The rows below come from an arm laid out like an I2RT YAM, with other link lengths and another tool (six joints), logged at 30 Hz.
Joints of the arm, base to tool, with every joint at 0 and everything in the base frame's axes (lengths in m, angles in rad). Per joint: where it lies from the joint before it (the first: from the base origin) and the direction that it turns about. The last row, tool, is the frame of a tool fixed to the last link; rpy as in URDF.
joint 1: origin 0 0 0.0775 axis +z
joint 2: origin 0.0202 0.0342 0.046 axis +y
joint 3: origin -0.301 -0.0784 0 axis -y
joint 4: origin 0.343 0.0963 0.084 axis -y
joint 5: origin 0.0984 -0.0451 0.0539 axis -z
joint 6: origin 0.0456 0 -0.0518 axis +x
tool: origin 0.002 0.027 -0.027 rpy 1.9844 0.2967 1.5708
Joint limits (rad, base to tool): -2.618..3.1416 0..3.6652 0..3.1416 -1.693..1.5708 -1.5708..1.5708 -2.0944..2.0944
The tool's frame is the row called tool.
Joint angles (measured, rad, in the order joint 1, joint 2, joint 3, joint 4, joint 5, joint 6), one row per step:
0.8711 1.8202 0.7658 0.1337 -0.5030 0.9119
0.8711 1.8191 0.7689 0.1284 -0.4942 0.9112
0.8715 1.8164 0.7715 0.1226 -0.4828 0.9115
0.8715 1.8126 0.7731 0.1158 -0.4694 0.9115
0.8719 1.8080 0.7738 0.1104 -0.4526 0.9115
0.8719 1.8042 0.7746 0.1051 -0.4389 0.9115
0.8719 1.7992 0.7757 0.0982 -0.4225 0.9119
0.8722 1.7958 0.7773 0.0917 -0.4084 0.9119
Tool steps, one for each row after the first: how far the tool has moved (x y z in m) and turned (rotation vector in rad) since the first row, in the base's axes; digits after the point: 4 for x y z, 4 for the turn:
0.0008 0.0006 0.0006 -0.0053 -0.0052 -0.0048
0.0014 0.0012 0.0016 -0.0116 -0.0116 -0.0115
0.0020 0.0014 0.0025 -0.0195 -0.0188 -0.0196
0.0026 0.0016 0.0033 -0.0282 -0.0290 -0.0294
0.0031 0.0017 0.0041 -0.0358 -0.0369 -0.0376
0.0038 0.0018 0.0052 -0.0448 -0.0462 -0.0478
0.0044 0.0021 0.0060 -0.0532 -0.0538 -0.0559

